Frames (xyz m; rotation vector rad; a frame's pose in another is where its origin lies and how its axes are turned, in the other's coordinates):
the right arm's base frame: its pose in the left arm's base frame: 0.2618 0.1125 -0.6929 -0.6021 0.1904 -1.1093
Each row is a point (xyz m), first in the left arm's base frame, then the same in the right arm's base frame.
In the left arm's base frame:
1: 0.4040 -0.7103 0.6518
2: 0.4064 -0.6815 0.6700
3: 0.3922 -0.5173 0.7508
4: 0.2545 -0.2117 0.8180
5: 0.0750 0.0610 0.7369
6: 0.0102 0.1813 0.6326
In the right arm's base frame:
1: 0.9885 -0.8713 0.8770
2: 0.9669 -0.8705 0.9035
3: 0.8277 -0.8753 1.0231
4: 0.5065 -0.9260 1.1287
5: 0.1737 -0.9388 1.0818
6: 0.0231 -0.8960 1.0108

